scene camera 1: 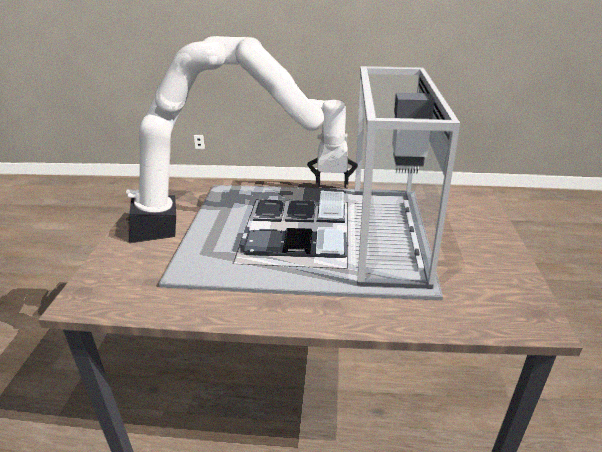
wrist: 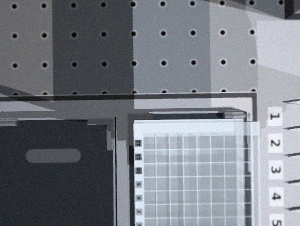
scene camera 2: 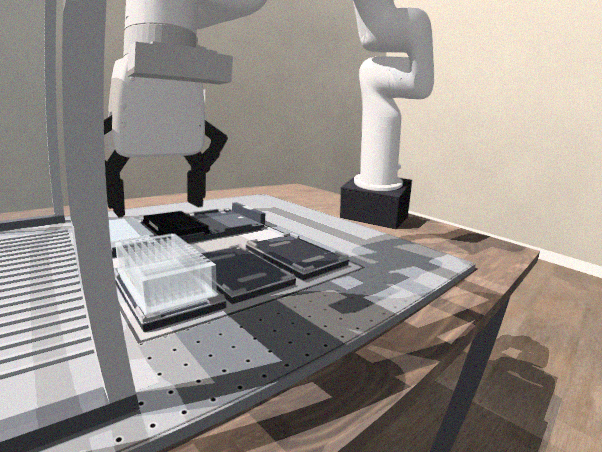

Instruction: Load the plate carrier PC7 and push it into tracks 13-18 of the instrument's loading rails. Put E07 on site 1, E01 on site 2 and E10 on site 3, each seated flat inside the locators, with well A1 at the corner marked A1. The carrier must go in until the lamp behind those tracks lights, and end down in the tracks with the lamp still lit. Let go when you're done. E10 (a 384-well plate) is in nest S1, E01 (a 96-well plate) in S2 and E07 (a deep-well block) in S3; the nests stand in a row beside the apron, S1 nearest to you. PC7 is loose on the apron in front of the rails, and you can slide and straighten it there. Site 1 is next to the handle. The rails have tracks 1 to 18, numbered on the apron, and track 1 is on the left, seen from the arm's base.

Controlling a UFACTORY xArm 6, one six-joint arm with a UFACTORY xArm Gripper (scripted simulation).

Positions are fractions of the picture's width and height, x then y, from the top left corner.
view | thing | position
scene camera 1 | gripper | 0.55, 0.41
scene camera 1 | carrier PC7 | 0.45, 0.54
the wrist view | clear deep-well block E07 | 0.63, 0.66
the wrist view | nest S2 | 0.29, 0.82
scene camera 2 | gripper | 0.26, 0.46
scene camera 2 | clear deep-well block E07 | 0.26, 0.60
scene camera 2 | carrier PC7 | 0.37, 0.49
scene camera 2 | black plate E01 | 0.30, 0.49
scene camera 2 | pale plate E10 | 0.21, 0.51
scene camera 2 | nest S2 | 0.38, 0.60
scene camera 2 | nest S1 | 0.49, 0.56
